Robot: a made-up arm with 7 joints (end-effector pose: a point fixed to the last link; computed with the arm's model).
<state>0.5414 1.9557 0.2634 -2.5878 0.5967 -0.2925 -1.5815</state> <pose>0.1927 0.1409 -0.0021 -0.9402 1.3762 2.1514</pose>
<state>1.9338 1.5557 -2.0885 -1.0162 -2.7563 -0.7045 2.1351</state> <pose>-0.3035 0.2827 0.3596 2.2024 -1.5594 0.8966</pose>
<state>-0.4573 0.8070 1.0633 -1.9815 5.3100 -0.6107 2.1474</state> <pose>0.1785 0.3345 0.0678 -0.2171 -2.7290 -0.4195</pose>
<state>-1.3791 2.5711 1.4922 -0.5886 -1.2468 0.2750 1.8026</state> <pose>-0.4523 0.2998 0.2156 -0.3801 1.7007 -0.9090</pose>
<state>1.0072 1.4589 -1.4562 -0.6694 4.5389 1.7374 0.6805</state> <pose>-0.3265 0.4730 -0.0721 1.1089 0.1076 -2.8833</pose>
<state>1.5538 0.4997 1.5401 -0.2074 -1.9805 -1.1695 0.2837</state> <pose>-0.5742 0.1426 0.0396 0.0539 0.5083 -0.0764</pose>
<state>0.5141 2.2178 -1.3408 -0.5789 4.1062 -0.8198 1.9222</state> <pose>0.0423 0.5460 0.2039 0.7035 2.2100 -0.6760</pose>
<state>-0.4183 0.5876 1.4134 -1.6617 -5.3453 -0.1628 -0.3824</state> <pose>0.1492 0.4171 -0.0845 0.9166 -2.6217 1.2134</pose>
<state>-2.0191 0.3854 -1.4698 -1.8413 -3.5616 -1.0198 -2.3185</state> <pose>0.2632 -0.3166 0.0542 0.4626 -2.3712 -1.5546</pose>
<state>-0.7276 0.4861 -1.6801 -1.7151 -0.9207 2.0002 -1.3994</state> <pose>0.2188 -0.1296 -0.3599 2.3058 0.5794 -1.9595</pose>
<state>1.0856 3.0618 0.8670 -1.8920 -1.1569 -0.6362 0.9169</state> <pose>0.3960 -0.0768 -0.0308 -0.1156 0.0104 2.8960</pose>
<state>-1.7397 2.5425 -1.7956 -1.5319 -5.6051 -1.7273 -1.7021</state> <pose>0.0225 0.4629 0.1025 -2.0098 0.8727 0.9846</pose>
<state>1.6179 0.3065 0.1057 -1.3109 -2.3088 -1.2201 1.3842</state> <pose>-0.4429 0.0970 -0.2348 -0.9156 0.6575 -0.4203</pose>
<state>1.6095 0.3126 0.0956 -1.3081 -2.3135 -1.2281 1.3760</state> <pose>-0.4412 0.0980 -0.2383 -0.9337 0.6564 -0.4396</pose>
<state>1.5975 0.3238 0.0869 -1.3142 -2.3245 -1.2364 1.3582</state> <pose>-0.4364 0.1025 -0.2432 -0.9494 0.6523 -0.4842</pose>
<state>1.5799 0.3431 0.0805 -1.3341 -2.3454 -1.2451 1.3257</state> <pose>-0.4266 0.1121 -0.2500 -0.9604 0.6441 -0.5678</pose>
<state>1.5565 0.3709 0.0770 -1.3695 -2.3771 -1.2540 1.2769</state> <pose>-0.4108 0.1267 -0.2584 -0.9647 0.6322 -0.6937</pose>
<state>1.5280 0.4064 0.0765 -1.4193 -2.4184 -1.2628 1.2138</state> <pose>-0.3888 0.1450 -0.2674 -0.9599 0.6188 -0.8570</pose>
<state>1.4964 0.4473 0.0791 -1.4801 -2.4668 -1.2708 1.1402</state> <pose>-0.3615 0.1650 -0.2756 -0.9444 0.6075 -1.0467</pose>
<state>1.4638 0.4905 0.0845 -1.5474 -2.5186 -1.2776 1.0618</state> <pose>-0.3308 0.1841 -0.2818 -0.9178 0.6011 -1.2478</pose>
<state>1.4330 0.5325 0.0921 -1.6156 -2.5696 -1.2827 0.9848</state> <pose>-0.2994 0.2007 -0.2852 -0.8823 0.6016 -1.4436</pose>
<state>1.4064 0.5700 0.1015 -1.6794 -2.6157 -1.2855 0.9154</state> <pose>-0.2703 0.2136 -0.2857 -0.8406 0.6087 -1.6186</pose>
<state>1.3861 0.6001 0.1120 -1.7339 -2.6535 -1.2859 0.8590</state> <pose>-0.2462 0.2228 -0.2842 -0.7979 0.6199 -1.7600</pose>
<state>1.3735 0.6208 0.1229 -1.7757 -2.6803 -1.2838 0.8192</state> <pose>-0.2287 0.2286 -0.2814 -0.7591 0.6311 -1.8596</pose>
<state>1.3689 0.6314 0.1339 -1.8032 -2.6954 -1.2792 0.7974</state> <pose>-0.2187 0.2318 -0.2783 -0.7275 0.6390 -1.9152</pose>
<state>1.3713 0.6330 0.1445 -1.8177 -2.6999 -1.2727 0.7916</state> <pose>-0.2152 0.2332 -0.2754 -0.7042 0.6421 -1.9322</pose>
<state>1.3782 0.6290 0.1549 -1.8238 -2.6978 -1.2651 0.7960</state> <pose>-0.2158 0.2336 -0.2726 -0.6869 0.6420 -1.9247</pose>
